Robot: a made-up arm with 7 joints.
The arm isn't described. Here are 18 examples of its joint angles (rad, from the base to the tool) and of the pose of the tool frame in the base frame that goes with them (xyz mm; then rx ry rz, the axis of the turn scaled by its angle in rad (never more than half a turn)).
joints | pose
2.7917 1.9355 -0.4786 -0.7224 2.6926 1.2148 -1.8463 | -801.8 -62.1 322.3 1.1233 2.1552 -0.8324
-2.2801 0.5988 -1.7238 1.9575 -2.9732 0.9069 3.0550 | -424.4 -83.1 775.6 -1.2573 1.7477 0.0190
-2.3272 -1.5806 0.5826 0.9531 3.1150 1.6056 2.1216 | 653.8 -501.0 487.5 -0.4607 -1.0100 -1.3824
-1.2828 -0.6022 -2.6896 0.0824 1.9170 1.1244 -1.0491 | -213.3 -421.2 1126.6 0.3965 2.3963 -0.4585
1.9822 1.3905 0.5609 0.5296 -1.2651 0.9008 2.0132 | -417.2 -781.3 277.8 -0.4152 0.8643 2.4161
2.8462 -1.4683 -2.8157 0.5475 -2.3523 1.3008 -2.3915 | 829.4 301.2 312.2 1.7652 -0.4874 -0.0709
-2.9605 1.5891 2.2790 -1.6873 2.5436 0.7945 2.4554 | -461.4 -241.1 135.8 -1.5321 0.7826 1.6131
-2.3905 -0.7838 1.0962 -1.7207 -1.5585 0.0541 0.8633 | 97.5 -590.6 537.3 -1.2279 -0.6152 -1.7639
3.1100 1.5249 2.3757 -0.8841 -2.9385 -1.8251 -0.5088 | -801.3 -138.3 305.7 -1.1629 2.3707 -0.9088
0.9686 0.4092 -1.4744 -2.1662 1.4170 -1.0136 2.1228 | -249.7 -188.7 676.9 1.2298 0.9552 0.3613
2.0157 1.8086 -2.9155 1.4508 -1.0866 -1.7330 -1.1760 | -137.6 -671.0 450.7 0.3685 -1.2305 -1.9993
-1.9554 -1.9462 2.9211 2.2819 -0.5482 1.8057 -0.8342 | 163.6 -147.5 123.2 2.6477 -0.8910 -0.2329
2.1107 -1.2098 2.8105 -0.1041 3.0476 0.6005 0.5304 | 466.5 704.3 774.4 0.9481 -2.3615 0.1358
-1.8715 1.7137 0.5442 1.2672 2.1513 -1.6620 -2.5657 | -53.1 518.1 -38.0 -1.2136 -0.4201 -1.5158
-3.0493 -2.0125 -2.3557 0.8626 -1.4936 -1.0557 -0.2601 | 631.3 -325.5 -87.8 -1.7664 0.7774 1.2067
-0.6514 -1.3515 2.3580 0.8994 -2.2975 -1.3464 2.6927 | -479.9 -578.5 209.4 0.1470 -0.1354 0.8461
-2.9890 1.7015 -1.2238 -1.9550 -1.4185 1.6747 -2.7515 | -413.8 318.9 489.3 -2.7171 -0.9091 -0.6603
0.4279 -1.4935 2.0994 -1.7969 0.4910 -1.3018 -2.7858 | -208.8 354.9 572.3 1.1159 -1.9561 -1.4015
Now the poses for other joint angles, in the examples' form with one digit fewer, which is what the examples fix.
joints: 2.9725 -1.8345 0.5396 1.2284 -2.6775 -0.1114 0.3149
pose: 683 367 511 2.277 -0.690 -0.213
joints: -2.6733 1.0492 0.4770 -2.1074 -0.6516 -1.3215 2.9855
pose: -107 28 714 -1.161 -0.977 1.832
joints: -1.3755 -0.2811 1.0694 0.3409 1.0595 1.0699 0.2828
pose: 167 -288 1182 -1.967 1.111 1.841
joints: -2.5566 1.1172 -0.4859 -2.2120 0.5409 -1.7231 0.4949
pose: -106 139 630 -0.989 0.118 0.030
